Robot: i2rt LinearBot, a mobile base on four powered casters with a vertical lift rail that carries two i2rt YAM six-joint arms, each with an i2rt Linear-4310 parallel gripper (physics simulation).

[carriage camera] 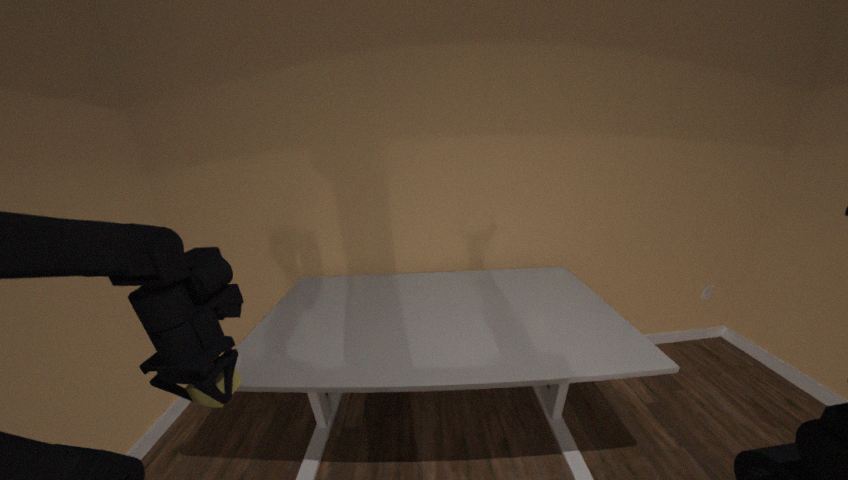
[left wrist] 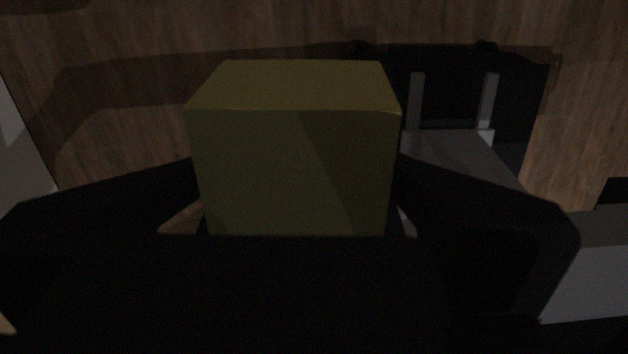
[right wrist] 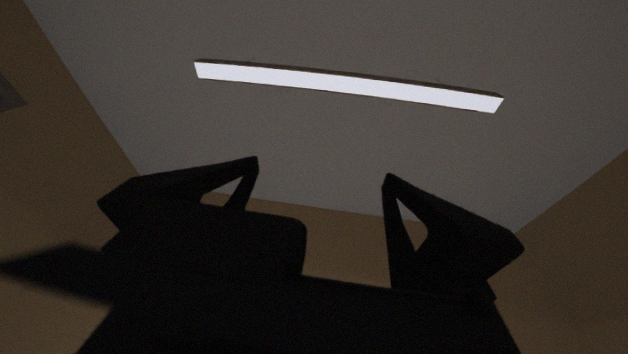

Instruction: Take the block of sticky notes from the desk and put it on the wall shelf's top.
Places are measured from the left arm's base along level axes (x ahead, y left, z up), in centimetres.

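Where they show: left gripper, fingertip midpoint: (carriage camera: pixel 214 400) (left wrist: pixel 302 160); right gripper, fingertip midpoint: (right wrist: pixel 320 171).
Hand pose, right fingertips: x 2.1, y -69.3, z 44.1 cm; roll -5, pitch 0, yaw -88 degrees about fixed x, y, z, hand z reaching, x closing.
Observation:
After its pixels a point has its place.
The yellow block of sticky notes (carriage camera: pixel 204 397) @[z 8.1, x 16.1, y -0.6 cm] (left wrist: pixel 292 85) @[z 8.5, x 20.9, y -0.5 cm] is held between the fingers of my left gripper (carriage camera: pixel 209 389) @[z 6.1, x 17.3, y -0.5 cm] (left wrist: pixel 302 160) @[z 6.1, x 17.3, y -0.5 cm], which is shut on it. In the carriage view they hang at the front left corner of the white desk (carriage camera: pixel 452 321) @[z -25.1, x 78.5, y -42.7 cm]. In the left wrist view wood floor shows beyond the block. My right gripper (right wrist: pixel 320 171) @[z 44.1, x 2.1, y -69.3 cm] is open and empty, its fingers wide apart and pointing up toward the ceiling. The wall shelf does not show in these views.
The tan wall (carriage camera: pixel 440 196) @[z 16.7, x 129.9, y -40.9 cm] stands behind the desk, with an outlet (carriage camera: pixel 706 292) @[z -56.4, x 137.4, y -226.3 cm] at the right. Wood floor (carriage camera: pixel 714 380) @[z -97.1, x 100.6, y -209.4 cm] lies around and under the desk. The dark robot base (left wrist: pixel 450 95) @[z -67.2, x -7.8, y -34.5 cm] shows in the left wrist view. A ceiling light (right wrist: pixel 350 85) @[z 110.6, x 12.2, y -75.0 cm] shows in the right wrist view.

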